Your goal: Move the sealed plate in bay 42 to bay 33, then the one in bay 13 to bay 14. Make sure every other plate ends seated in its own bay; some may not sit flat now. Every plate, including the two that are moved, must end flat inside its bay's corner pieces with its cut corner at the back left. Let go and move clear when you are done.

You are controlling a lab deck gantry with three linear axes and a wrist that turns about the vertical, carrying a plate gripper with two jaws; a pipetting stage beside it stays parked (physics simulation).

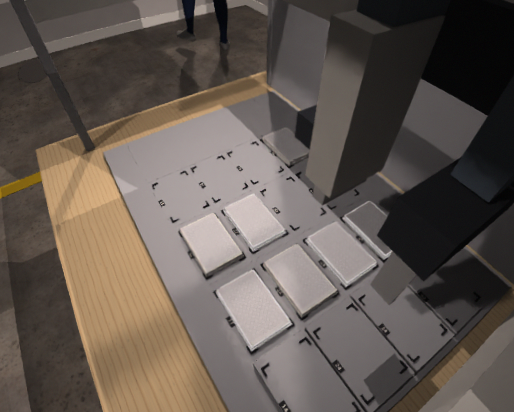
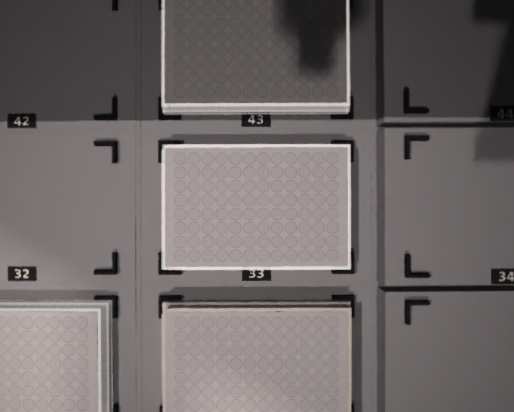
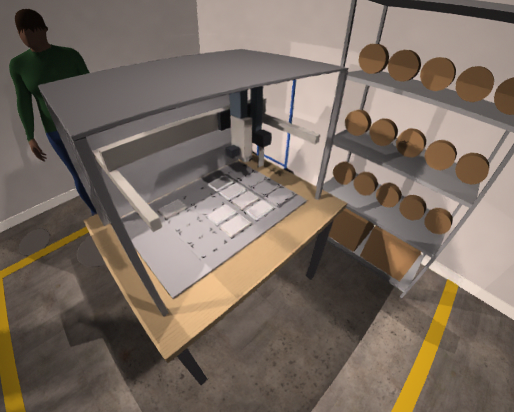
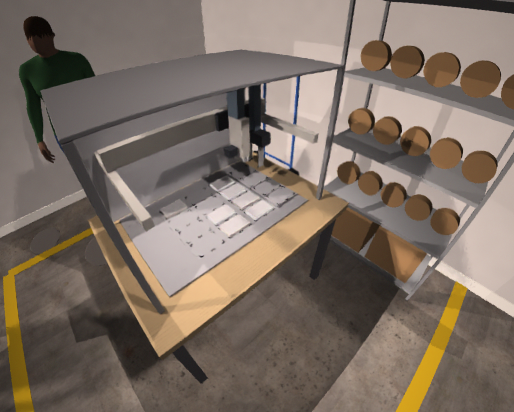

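You'd find my gripper (image 1: 401,277) here, and there's a bay 33 (image 1: 357,284), which I can see as bay 33 (image 2: 150,167) too. There's also a bay 42 (image 2: 67,67).
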